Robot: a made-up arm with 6 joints.
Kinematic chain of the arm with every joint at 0, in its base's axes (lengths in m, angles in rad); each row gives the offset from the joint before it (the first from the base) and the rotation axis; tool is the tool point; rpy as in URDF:
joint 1: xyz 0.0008 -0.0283 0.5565 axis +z
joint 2: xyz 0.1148 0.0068 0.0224 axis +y
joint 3: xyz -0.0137 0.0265 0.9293 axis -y
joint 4: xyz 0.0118 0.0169 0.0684 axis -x
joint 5: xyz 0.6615 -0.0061 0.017 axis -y
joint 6: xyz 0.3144 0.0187 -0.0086 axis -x
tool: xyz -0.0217 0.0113 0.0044 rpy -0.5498 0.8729 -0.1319
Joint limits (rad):
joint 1: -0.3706..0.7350
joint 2: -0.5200..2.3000
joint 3: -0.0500..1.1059
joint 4: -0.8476..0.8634
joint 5: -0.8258..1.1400
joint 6: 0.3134..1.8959
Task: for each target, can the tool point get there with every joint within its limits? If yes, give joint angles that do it. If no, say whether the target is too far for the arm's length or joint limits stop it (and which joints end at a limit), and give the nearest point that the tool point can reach.
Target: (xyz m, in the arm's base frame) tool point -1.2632 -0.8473 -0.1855
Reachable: no: joint limits stop it (at a limit: joint 1, joint 2, joint 3, joint 4, joint 5) | nearest point 0.1113 -0.1810 -0.5834 | short by 1.578 m
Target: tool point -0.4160 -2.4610 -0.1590
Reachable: no: too far | nearest point 0.5648 -0.3574 -0.4566 | short by 2.340 m
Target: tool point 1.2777 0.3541 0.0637
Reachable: yes | joints 0.1837 1.2082 0.0549 -0.6147 -0.4771 1.4555
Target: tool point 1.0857 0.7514 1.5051
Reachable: yes | joints 0.6124 0.2893 0.1650 -0.6321 0.3068 1.2611
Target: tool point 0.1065 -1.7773 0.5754
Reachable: no: joint limits stop it (at a limit: joint 1, joint 3, joint 4, joint 5, joint 6) | nearest point 1.1550 -0.5868 0.5723 | short by 1.586 m
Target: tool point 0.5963 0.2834 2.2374
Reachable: yes | joints 0.2885 -0.0309 0.5883 0.3241 0.7463 1.6505
